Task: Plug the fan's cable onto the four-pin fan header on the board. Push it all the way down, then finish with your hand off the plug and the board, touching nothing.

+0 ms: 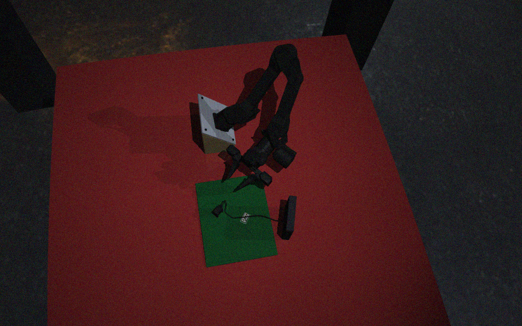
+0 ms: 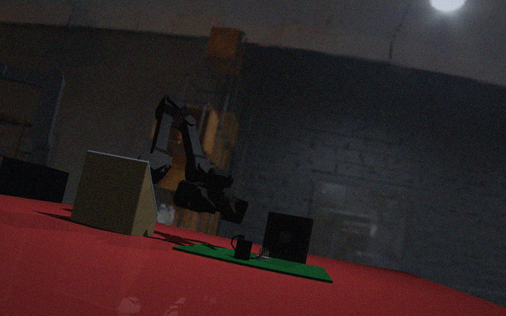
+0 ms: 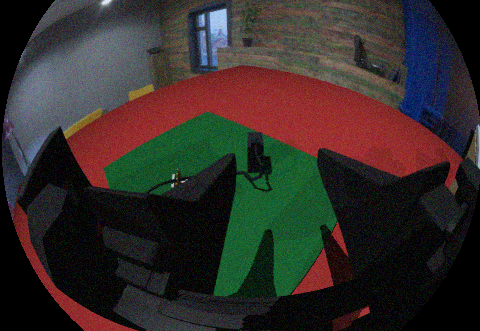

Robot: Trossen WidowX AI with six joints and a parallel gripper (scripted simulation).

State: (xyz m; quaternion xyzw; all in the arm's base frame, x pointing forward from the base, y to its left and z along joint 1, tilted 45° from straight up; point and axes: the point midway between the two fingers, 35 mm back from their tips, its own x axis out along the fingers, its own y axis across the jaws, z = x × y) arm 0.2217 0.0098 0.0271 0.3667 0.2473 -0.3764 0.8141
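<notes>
My gripper tip is 6 cm short of the black plug, 6 cm to the left of it and 7 cm above it. The rest, counted from my gripper tip: green board (9 cm ahead, 1 cm to the right, 10 cm below); then four-pin header (10 cm ahead, 2 cm to the left, 9 cm below); then black fan (14 cm ahead, 15 cm to the left, 3 cm below).
</notes>
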